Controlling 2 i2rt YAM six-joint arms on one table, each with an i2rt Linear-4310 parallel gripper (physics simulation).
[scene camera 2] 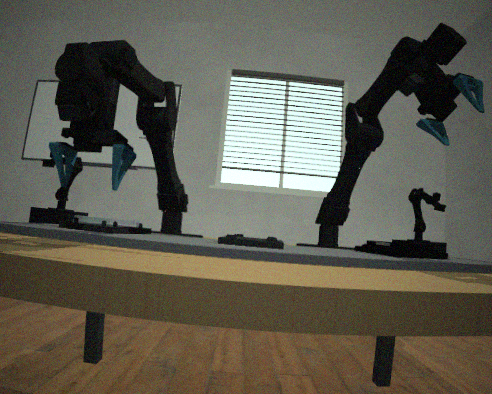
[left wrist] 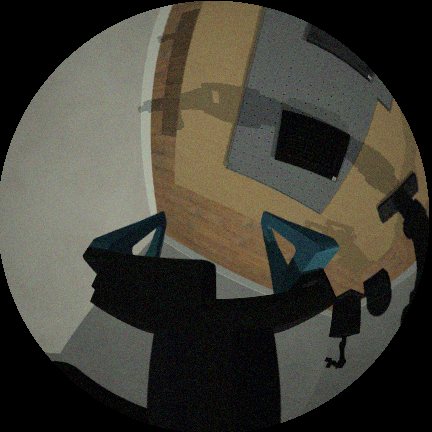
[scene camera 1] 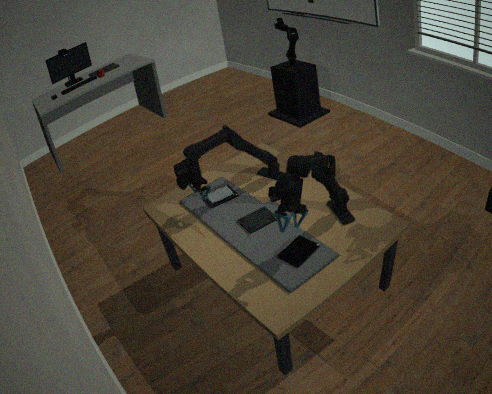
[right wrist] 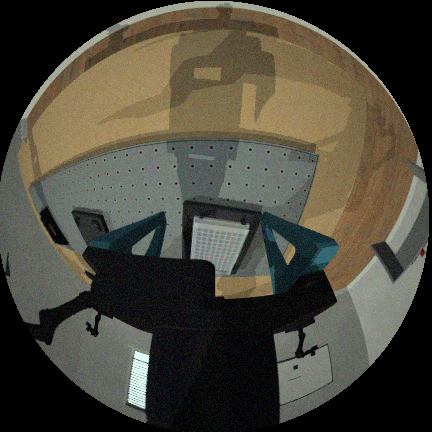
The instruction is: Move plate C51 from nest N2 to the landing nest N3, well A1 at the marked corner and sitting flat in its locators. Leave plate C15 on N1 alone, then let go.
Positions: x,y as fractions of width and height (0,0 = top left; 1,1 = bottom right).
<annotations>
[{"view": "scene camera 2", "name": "left gripper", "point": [0.94,0.33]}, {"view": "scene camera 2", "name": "right gripper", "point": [0.18,0.48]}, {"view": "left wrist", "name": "left gripper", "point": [0.49,0.50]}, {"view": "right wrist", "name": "right gripper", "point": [0.49,0.50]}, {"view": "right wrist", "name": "pale gridded plate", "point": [0.51,0.56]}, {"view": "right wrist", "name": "dark nest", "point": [0.21,0.52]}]
</annotations>
